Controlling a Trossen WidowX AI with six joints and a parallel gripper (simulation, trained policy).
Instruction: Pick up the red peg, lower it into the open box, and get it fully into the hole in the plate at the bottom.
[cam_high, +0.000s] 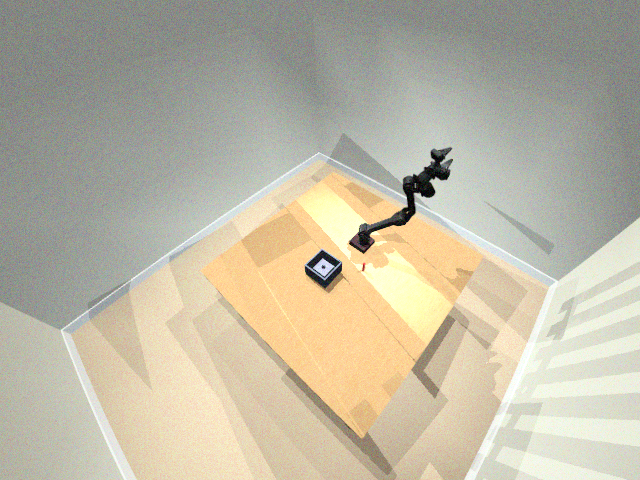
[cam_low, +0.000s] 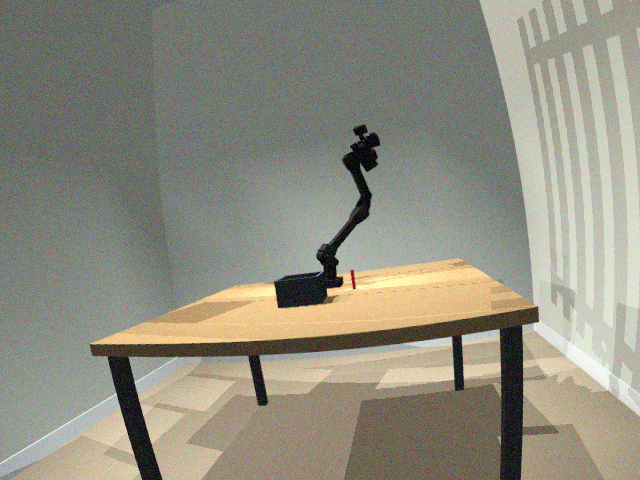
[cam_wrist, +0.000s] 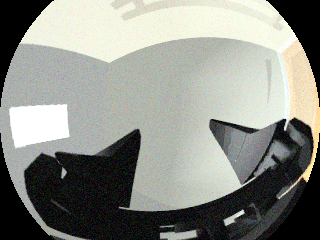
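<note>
Right now the red peg is 650 mm below my gripper tip, 380 mm ahead of it and 210 mm to the right of it. From my gripper tip the other things lie so: pale plate (640 mm below, 510 mm ahead, 420 mm to the right); then dark box (660 mm below, 510 mm ahead, 420 mm to the right).
</note>
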